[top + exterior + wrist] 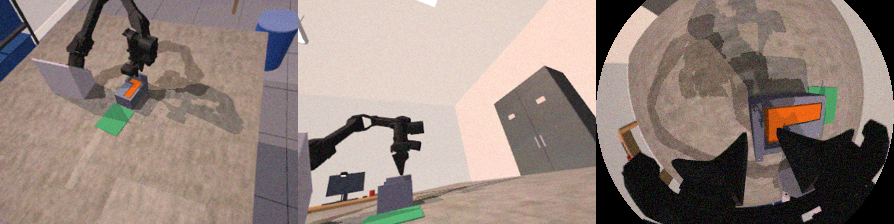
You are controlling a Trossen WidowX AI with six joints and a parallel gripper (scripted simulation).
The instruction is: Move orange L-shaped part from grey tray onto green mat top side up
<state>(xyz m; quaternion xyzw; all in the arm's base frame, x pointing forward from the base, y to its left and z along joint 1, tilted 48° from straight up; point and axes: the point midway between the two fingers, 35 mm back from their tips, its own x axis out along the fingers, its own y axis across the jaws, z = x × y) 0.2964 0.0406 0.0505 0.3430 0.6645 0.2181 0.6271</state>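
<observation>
My gripper tip is 20 mm past the orange L-shaped part, 50 mm to the left of it and 40 mm above it. From my gripper tip the other things lie so: green mat 50 mm behind, 210 mm to the right, 110 mm below.
</observation>
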